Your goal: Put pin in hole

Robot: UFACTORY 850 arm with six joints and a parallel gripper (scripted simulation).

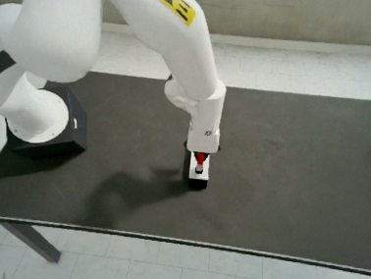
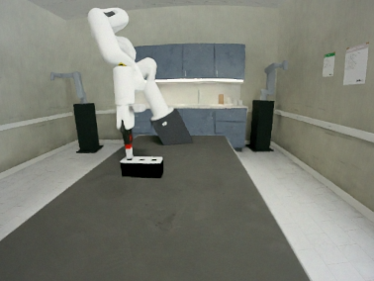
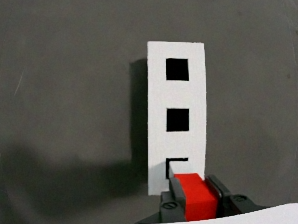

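My gripper is now 1 cm above the pin. From my hand the other things lie so: block (14 cm below, 6 cm to the left).
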